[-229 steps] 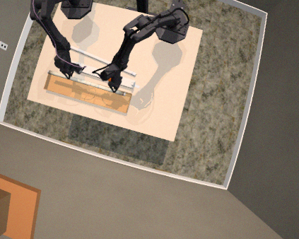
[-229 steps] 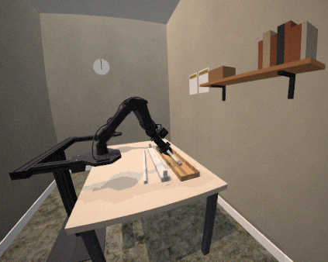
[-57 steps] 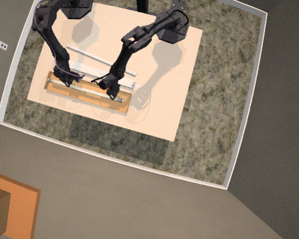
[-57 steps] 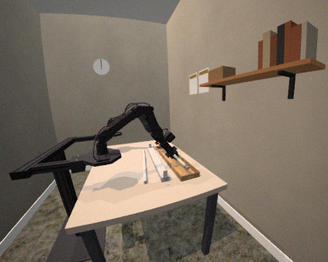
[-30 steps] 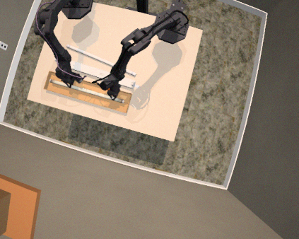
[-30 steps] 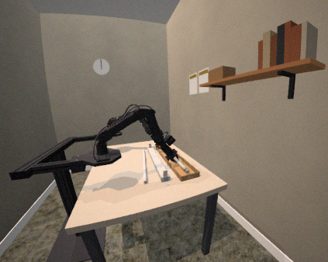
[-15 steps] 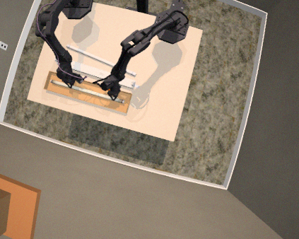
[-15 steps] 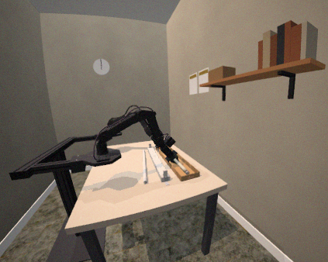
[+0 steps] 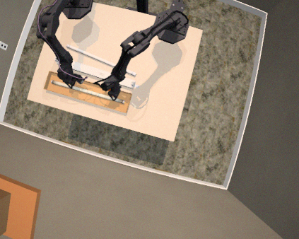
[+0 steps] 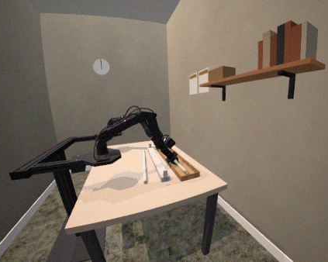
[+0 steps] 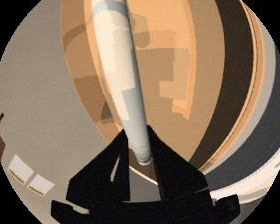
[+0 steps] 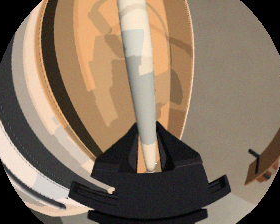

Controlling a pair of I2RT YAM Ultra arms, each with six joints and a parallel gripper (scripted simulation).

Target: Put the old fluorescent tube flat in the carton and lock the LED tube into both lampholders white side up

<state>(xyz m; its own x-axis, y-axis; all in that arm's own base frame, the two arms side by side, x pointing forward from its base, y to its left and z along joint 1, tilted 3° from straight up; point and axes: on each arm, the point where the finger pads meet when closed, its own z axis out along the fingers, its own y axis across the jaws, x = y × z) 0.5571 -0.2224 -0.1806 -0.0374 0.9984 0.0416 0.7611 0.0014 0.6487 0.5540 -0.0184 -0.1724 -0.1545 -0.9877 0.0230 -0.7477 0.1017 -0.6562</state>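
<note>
The carton is 120 mm to the left of my right hand. Round my right hand: light fixture (150 mm behind, 140 mm to the left, 30 mm above); then LED tube (260 mm behind, 140 mm to the left, 10 mm below); then old fluorescent tube (120 mm to the left).
</note>
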